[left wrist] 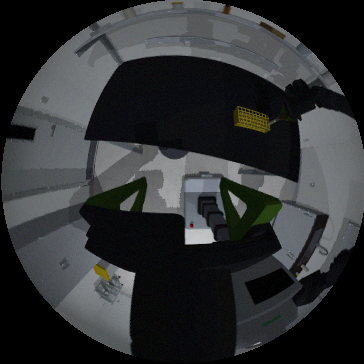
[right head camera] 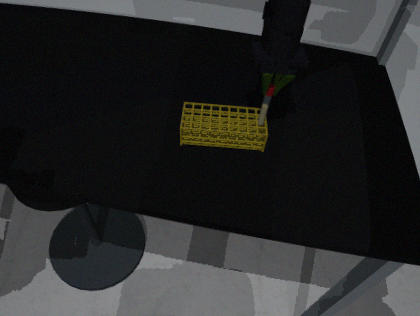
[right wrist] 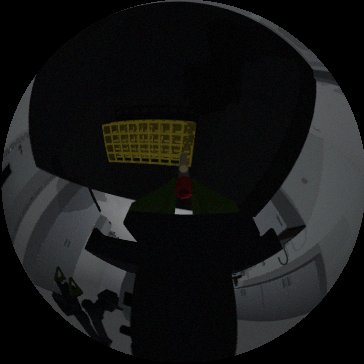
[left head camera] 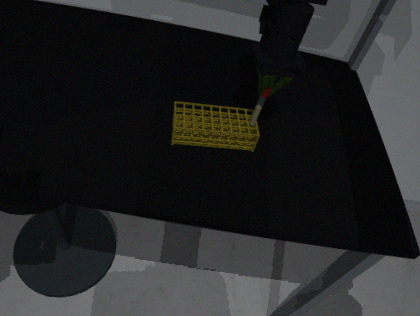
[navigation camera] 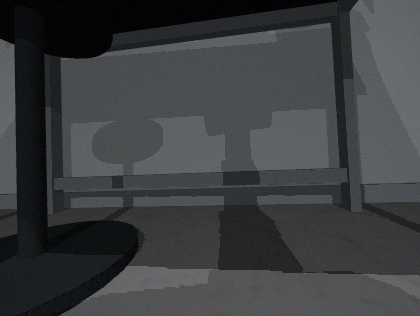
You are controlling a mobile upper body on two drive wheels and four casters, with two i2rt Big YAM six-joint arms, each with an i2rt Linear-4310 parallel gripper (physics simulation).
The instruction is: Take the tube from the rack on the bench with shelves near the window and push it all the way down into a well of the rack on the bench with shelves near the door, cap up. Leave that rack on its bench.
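Places are measured from the left arm's base along level axes (x down, y left, z ahead), in metres.
Where they show: left gripper, fingertip midpoint: [left wrist: 182,180] [right wrist: 63,271]; right gripper, fingertip midpoint: [left wrist: 279,117] [right head camera: 268,93] [right wrist: 183,181] [left head camera: 263,95]; left arm's base, link origin: [right wrist: 105,302].
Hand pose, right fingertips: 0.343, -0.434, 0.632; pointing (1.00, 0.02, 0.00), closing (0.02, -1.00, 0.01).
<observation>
Things, the pixels of their top centre, and the offset from my right fingertips, as dx, dy, dz. "spot": a spot on its surface instead. Level surfaces: height alone.
- yellow rack, top centre: [right wrist: 143,143] [right head camera: 224,117] [left head camera: 216,118] [left wrist: 254,117] +0.096, +0.082, +0.023
- black bench top, surface height: dx +0.153
- tube, top centre: [right wrist: 182,192] [right head camera: 270,85] [left head camera: 265,87] -0.020, +0.001, +0.000
- bench's metal leg, surface spot: [navigation camera: 350,125] spot: +0.712, -0.438, +0.352
A yellow rack [left head camera: 215,146] [right head camera: 223,146] [left wrist: 251,120] [right wrist: 145,162] stands on the black bench top [left head camera: 125,175] [right head camera: 150,175] [left wrist: 170,100] [right wrist: 100,75]. My right gripper [left head camera: 268,89] [right head camera: 272,87] [right wrist: 183,181] is shut on the tube [left head camera: 256,111] [right head camera: 263,112] [right wrist: 183,165] by its red cap. The tube leans, cap up, and its lower end is at the rack's right end in both head views. I cannot tell whether the tip is inside a well or above it. My left gripper [left wrist: 182,180] is open and empty, well away from the rack.
A stool with a round dark base [left head camera: 65,250] [right head camera: 97,250] [navigation camera: 75,270] stands at the near side of the bench, at the left of the head views. The bench's metal leg [navigation camera: 350,125] shows in the navigation view. A yellow object [left wrist: 101,271] lies low in the left wrist view.
</observation>
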